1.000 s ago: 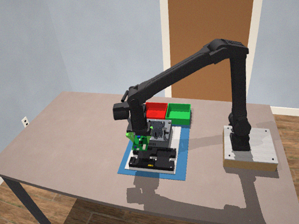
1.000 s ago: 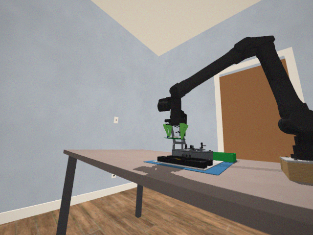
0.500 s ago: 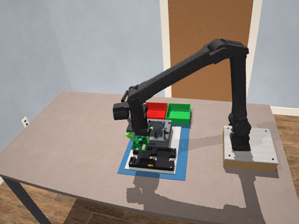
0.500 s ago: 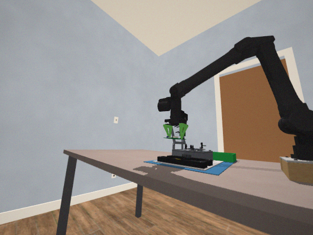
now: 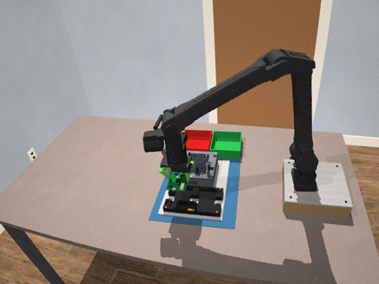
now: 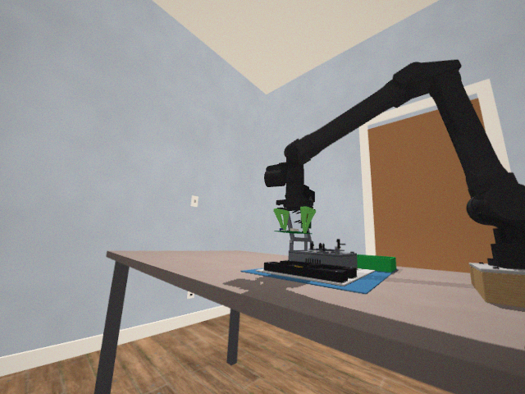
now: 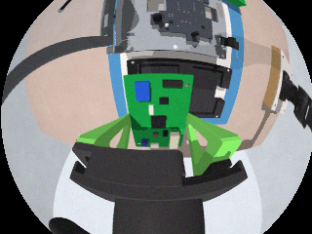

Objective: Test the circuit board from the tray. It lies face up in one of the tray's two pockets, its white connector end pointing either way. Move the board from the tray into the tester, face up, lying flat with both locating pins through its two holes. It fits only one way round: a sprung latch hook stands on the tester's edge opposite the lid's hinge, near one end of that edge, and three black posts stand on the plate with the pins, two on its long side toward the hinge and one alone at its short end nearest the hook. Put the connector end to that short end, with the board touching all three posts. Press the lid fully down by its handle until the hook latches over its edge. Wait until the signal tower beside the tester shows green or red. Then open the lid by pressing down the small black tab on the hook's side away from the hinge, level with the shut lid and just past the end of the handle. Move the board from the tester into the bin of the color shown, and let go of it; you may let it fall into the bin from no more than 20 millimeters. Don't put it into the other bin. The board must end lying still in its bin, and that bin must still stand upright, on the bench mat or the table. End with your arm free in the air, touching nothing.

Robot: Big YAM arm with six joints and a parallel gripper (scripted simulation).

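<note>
My hand is right at the green circuit board. Round my hand: red bin (37 cm to the right, 11 cm below, 1 cm behind); then tester plate (16 cm to the right, 5 cm below, 4 cm behind); then tester lid (17 cm to the right, 8 cm ahead, 6 cm above).
</note>
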